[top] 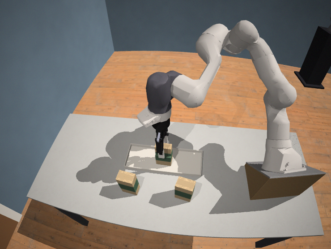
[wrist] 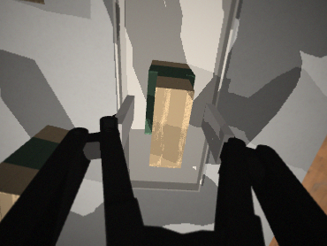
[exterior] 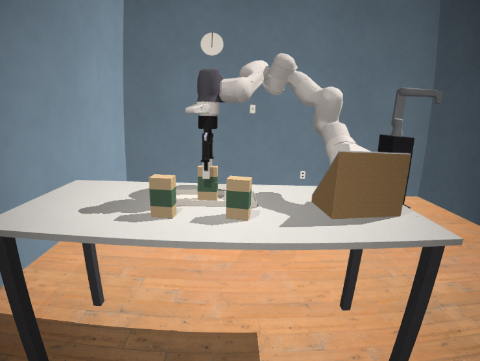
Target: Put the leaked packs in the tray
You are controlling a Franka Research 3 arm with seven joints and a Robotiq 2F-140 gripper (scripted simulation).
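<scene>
Now: the tray 12 cm below my hand.
</scene>
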